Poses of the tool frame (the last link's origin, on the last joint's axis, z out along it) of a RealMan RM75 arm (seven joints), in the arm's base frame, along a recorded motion.
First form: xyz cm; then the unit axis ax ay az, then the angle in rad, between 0 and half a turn.
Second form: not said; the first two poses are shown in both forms.
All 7 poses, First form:
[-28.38 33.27 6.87 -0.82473 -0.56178 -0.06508 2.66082]
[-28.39 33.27 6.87 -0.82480 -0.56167 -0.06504 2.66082]
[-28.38 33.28 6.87 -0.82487 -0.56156 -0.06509 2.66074]
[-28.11 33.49 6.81 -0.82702 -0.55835 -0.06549 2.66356]
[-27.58 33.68 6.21 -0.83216 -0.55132 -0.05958 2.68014]
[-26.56 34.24 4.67 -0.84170 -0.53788 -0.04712 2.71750]
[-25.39 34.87 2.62 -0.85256 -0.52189 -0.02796 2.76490]
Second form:
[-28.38 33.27 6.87 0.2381 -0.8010 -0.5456 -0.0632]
[-28.39 33.27 6.87 0.2381 -0.8011 -0.5455 -0.0632]
[-28.38 33.28 6.87 0.2381 -0.8011 -0.5454 -0.0632]
[-28.11 33.49 6.81 0.2367 -0.8035 -0.5425 -0.0636]
[-27.58 33.68 6.21 0.2287 -0.8101 -0.5367 -0.0580]
[-26.56 34.24 4.67 0.2105 -0.8229 -0.5258 -0.0461]
[-25.39 34.87 2.62 0.1872 -0.8375 -0.5127 -0.0275]

